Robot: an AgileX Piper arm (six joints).
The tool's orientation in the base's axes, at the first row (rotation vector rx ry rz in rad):
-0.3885 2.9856 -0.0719
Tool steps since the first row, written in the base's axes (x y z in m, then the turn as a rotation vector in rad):
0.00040 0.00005 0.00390 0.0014 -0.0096 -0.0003
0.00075 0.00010 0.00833 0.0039 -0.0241 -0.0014
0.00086 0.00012 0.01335 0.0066 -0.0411 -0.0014
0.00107 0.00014 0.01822 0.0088 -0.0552 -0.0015
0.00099 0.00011 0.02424 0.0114 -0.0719 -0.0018
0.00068 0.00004 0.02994 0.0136 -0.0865 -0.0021
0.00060 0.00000 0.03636 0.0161 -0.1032 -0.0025
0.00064 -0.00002 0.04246 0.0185 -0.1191 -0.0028
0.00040 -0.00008 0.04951 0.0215 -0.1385 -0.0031
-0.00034 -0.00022 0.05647 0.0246 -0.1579 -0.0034
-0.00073 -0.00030 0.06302 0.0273 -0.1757 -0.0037
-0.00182 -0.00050 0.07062 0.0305 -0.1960 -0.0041
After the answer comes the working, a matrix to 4 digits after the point.
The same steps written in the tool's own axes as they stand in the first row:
-0.00087 -0.00030 -0.00381 0.0012 -0.0096 0.0008
-0.00176 -0.00062 -0.00815 0.0026 -0.0242 0.0026
-0.00249 -0.00095 -0.01311 0.0044 -0.0413 0.0035
-0.00329 -0.00130 -0.01791 0.0060 -0.0554 0.0043
-0.00394 -0.00169 -0.02388 0.0078 -0.0722 0.0055
-0.00433 -0.00204 -0.02956 0.0095 -0.0868 0.0065
-0.00502 -0.00247 -0.03593 0.0115 -0.1036 0.0078
-0.00580 -0.00289 -0.04197 0.0133 -0.1195 0.0089
-0.00642 -0.00334 -0.04898 0.0155 -0.1390 0.0102
-0.00653 -0.00373 -0.05597 0.0175 -0.1585 0.0115
-0.00693 -0.00413 -0.06251 0.0196 -0.1763 0.0127
-0.00677 -0.00453 -0.07017 0.0218 -0.1967 0.0141

The tool's axes in the first row as the columns of a matrix, in the base's axes (rounded; the answer above uses it unrounded):
-0.9584 -0.2516 0.1346
-0.2578 0.9657 -0.0304
-0.1223 -0.0639 -0.9904

